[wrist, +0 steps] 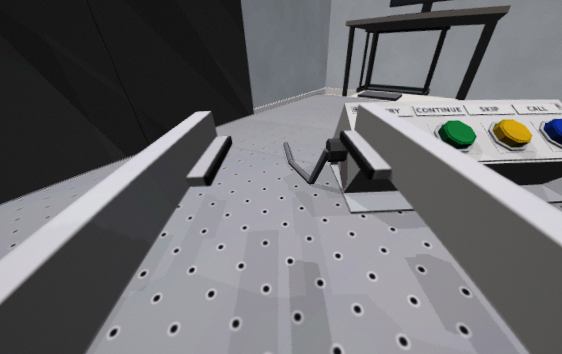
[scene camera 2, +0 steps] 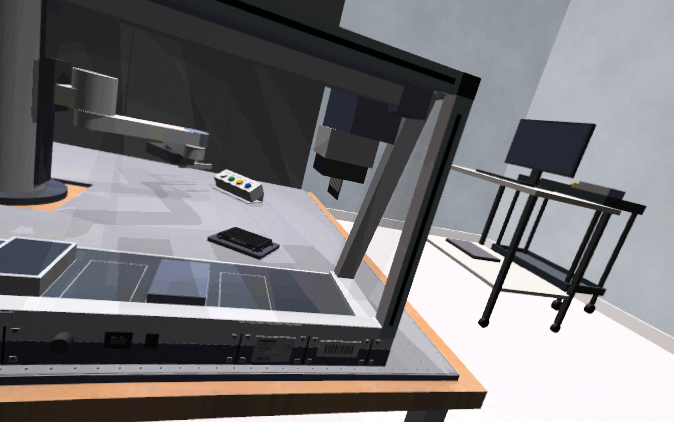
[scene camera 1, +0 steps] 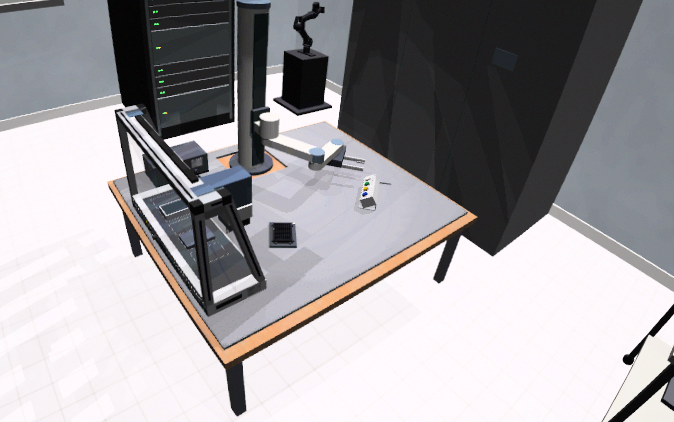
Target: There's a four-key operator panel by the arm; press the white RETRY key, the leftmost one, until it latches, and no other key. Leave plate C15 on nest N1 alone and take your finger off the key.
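Places are measured from the arm's base along level axes (x ahead, y left, z up), in millimetres.
Pixels of known places: gripper, between the fingertips: [wrist: 285,124] [scene camera 2: 204,163] [scene camera 1: 364,165]; arm's base, origin of its link: [scene camera 1: 251,164].
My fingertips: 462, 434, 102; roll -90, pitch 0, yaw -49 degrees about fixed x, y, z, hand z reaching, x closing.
Observation:
For each thing: its top centre in the pictures, then the offset to it from my fingertips, as dx, dy, dz. "spot": a spot on its surface instead.
- operator panel, centre of its top: [wrist: 472,104] [scene camera 2: 240,176] [scene camera 1: 371,184] +151, -92, -6
- bent dark cable, a spot on its surface: [wrist: 311,179] spot: +61, +16, -81
- framed gantry machine, a spot on its surface: [scene camera 2: 425,200] spot: +362, -1139, +219
The operator panel [scene camera 1: 373,186] [scene camera 2: 243,192] [wrist: 485,154] is a white sloped box with green, yellow and blue keys. Its white RETRY key [scene camera 1: 368,179] [scene camera 2: 223,176] is at the end nearest the arm. In the wrist view the right finger hides this key and part of its label. My gripper [scene camera 1: 364,165] [wrist: 285,124] is open and empty, its two fingers apart above the table. It is short of the panel on the arm's side, and I see no contact with a key. A black plate [scene camera 1: 283,232] [scene camera 2: 246,238] sits on a dark nest; its markings are unreadable.
A bent dark cable [wrist: 311,179] sticks out of the panel's near end. The arm's column [scene camera 1: 245,90] stands at the back of the table. A framed gantry machine [scene camera 1: 202,260] [scene camera 2: 425,200] stands along one side. A tall dark cabinet [scene camera 1: 410,100] is behind the panel.

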